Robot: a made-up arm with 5 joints.
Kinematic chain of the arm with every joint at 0, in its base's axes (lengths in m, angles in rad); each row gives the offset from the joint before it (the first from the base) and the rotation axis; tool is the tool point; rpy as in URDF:
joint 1: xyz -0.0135 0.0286 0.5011 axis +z
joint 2: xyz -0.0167 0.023 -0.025 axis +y
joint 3: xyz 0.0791 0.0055 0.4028 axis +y
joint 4: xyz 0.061 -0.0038 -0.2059 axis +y
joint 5: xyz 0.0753 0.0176 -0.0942 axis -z
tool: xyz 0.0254 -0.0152 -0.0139 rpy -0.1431 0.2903 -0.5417
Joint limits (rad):
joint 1: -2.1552..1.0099
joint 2: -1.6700..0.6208
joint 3: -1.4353..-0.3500
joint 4: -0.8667..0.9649
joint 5: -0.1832..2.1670
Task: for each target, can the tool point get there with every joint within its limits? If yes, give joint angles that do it. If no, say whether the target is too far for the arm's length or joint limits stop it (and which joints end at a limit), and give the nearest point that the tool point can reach.
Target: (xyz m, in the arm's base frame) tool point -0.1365 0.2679 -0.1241
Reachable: no: joint limits stop it (at a limit: joint 1, joint 2, joint 3, joint 5) | nearest point 0.0941 0.2600 0.3972 | short by 0.570 m
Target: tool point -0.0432 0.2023 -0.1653
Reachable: no: joint limits stop it (at a limit: joint 1, joint 2, joint 3, joint 5) | nearest point 0.0944 0.2606 0.3971 | short by 0.582 m
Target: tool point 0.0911 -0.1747 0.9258
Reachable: yes | joints -1.1708 -0.3877 -0.8460 -0.3178 1.5918
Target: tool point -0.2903 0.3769 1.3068
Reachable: no: too far | nearest point -0.2160 0.2834 1.0752 | short by 0.261 m
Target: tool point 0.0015 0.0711 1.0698
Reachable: yes | joints -1.3834 -0.7592 -1.0171 -0.5730 0.1858
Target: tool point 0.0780 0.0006 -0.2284
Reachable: no: joint limits stop it (at a limit: joint 2, joint 3, joint 5) | nearest point 0.2273 -0.0451 0.3980 | short by 0.646 m
